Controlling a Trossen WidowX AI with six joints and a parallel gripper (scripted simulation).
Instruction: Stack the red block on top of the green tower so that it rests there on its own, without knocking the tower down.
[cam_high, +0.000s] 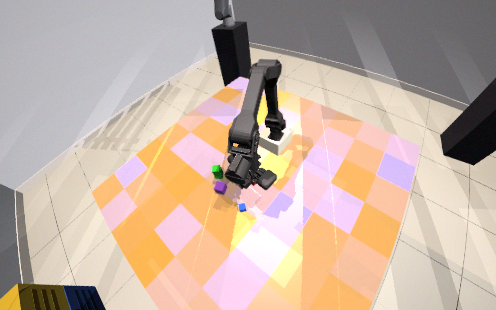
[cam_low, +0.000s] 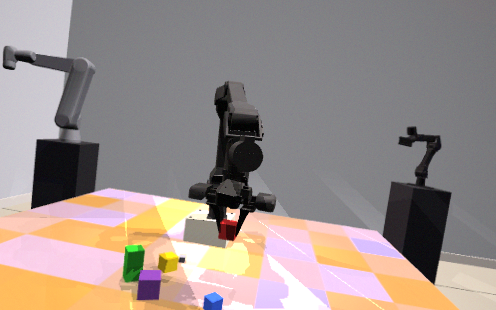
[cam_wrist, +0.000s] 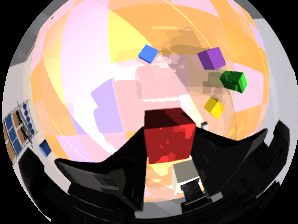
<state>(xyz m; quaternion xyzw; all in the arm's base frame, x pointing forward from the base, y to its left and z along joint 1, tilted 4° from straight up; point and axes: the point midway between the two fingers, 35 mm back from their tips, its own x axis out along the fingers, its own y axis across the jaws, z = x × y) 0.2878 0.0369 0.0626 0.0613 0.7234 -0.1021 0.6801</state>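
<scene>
Right now the purple block is 15 cm to the right of my gripper tip, 10 cm below it and 6 cm ahead of it. Round my gripper tip: blue block (11 cm below, 9 cm ahead, 1 cm to the right); red block (1 cm above); yellow block (13 cm to the right, 11 cm below, 6 cm behind).
</scene>
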